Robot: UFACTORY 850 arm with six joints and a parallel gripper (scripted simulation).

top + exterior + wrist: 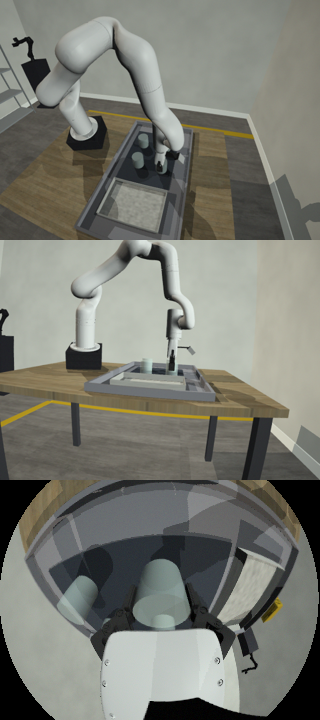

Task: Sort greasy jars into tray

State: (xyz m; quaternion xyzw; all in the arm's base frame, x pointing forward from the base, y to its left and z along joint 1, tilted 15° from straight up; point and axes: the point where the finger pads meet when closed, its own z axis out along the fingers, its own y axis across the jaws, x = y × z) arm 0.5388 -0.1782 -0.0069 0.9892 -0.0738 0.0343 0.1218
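My gripper is now 120 mm past the shallow tray, 220 mm to the left of it and 40 mm above it. The rest, counted from my hand: dark drying mat 70 mm behind, 100 mm to the left, 50 mm below; steel table top 70 mm behind, 10 mm to the right, 50 mm below.
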